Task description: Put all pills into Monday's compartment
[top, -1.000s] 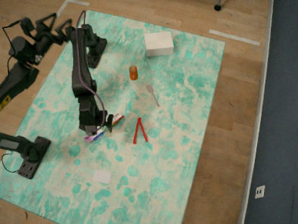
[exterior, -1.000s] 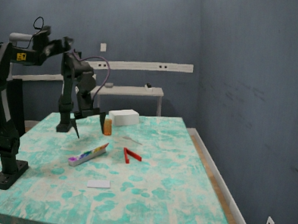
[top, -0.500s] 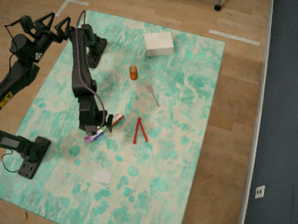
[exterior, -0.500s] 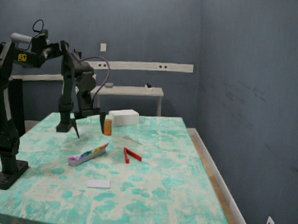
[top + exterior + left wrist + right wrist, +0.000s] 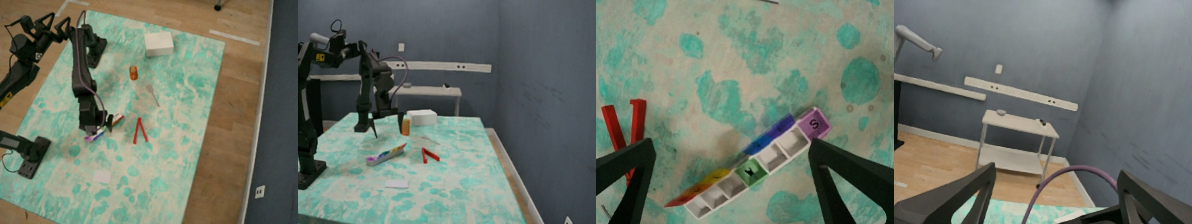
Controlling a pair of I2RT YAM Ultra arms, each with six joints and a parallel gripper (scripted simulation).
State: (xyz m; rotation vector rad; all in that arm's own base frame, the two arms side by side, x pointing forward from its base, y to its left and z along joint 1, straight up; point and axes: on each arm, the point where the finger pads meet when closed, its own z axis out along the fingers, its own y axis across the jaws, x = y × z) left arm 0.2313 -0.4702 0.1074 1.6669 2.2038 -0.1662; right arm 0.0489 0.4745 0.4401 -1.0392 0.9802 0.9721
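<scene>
Now: the orange pill bottle 230 mm ahead of my right hand, 110 mm to the left of it and 430 mm below it. From my right hand the other things lie so: white box: 280 mm ahead, 350 mm to the left, 420 mm below; lid: 160 mm ahead, 300 mm to the right, 430 mm below; white card: 300 mm ahead, 430 mm to the right, 450 mm below.
</scene>
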